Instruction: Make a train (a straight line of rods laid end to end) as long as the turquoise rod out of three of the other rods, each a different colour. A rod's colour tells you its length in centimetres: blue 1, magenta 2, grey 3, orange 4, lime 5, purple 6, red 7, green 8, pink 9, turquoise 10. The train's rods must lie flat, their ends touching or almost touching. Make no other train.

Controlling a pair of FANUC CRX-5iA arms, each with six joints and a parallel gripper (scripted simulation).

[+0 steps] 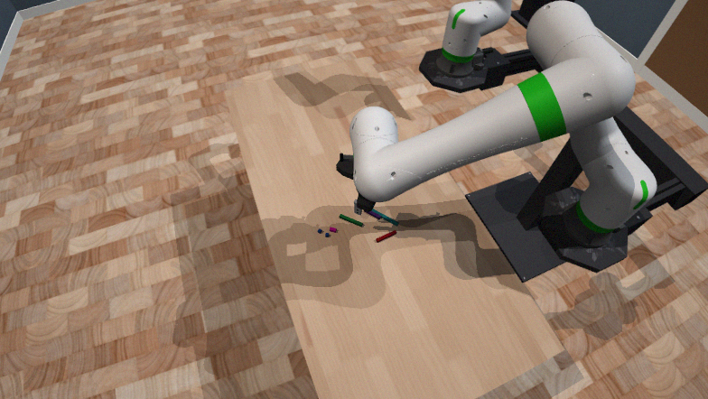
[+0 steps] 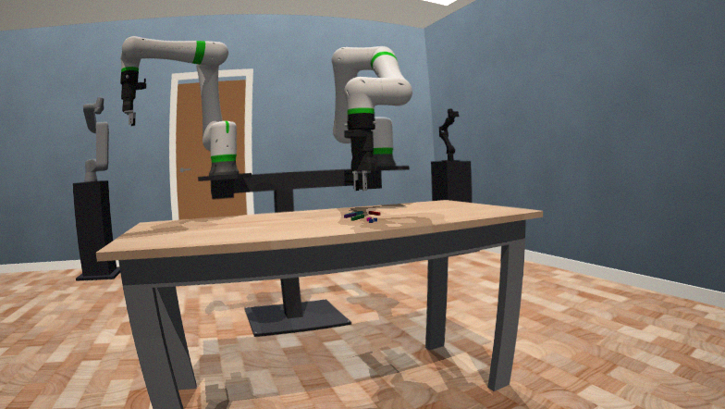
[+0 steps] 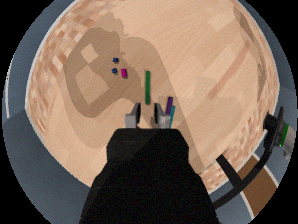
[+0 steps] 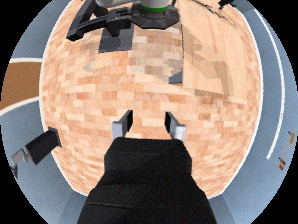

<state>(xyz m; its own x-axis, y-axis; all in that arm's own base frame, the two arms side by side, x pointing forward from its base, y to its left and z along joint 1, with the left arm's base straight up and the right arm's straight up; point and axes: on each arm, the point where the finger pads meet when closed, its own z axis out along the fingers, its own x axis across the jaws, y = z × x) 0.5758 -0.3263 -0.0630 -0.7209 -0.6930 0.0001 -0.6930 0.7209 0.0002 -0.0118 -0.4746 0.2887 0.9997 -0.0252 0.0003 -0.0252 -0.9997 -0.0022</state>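
My left gripper is now 10 cm above the magenta rod, 9 cm short of it and 1 cm to the left of it. The rest, counted from my left hand: turquoise rod: 10 cm below, 9 cm behind, 1 cm to the left; green rod: 10 cm below, 2 cm to the right, 2 cm ahead; purple rod: 10 cm below, 5 cm behind, 2 cm to the right.
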